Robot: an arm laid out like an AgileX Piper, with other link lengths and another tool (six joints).
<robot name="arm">
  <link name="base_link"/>
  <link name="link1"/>
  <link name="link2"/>
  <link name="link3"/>
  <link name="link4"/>
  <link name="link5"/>
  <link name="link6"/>
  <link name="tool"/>
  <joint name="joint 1" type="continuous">
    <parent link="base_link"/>
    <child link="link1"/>
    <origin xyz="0 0 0.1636" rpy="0 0 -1.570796"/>
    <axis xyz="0 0 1"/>
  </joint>
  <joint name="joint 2" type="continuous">
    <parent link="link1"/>
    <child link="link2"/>
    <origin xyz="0 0 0" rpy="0 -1.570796 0"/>
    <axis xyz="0 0 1"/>
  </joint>
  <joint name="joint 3" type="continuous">
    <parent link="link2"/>
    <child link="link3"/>
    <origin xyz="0.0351 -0.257 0" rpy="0 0 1.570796"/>
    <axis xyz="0 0 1"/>
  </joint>
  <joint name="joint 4" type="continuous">
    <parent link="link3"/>
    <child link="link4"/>
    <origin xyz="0.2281 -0.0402 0" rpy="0.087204 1.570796 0"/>
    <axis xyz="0 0 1"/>
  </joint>
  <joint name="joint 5" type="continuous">
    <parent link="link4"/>
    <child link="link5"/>
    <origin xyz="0 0 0" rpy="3.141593 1.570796 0"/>
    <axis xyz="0 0 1"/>
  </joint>
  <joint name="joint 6" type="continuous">
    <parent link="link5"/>
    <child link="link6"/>
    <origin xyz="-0.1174 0 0" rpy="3.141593 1.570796 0"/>
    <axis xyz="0 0 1"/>
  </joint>
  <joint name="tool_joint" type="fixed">
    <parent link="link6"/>
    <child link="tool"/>
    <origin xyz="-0.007 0 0.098" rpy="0.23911 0 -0.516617"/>
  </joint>
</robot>
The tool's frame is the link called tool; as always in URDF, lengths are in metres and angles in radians. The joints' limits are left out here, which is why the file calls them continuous.
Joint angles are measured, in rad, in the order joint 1, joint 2, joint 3, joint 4, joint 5, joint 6. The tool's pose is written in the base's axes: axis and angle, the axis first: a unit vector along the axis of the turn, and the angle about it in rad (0 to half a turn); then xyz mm. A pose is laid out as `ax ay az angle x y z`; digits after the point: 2 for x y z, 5 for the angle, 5 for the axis.
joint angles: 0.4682 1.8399 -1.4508 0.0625 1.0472 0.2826
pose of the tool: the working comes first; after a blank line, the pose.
Where each joint sits with the arm in this pose, in the base's axes (m; each line is computed from the numbers above, not from the rounded line before):
joint 1: 0.0000 0.0000 0.1636
joint 2: 0.0000 0.0000 0.1636
joint 3: 0.0912 0.0461 0.4020
joint 4: 0.2931 0.1482 0.3527
joint 5: 0.2931 0.1482 0.3527
joint 6: 0.3133 0.1656 0.2383
the tool: 0.3290 0.1869 0.1437

-0.89715 0.43045 -0.09916 2.71716 329.03 186.90 143.73
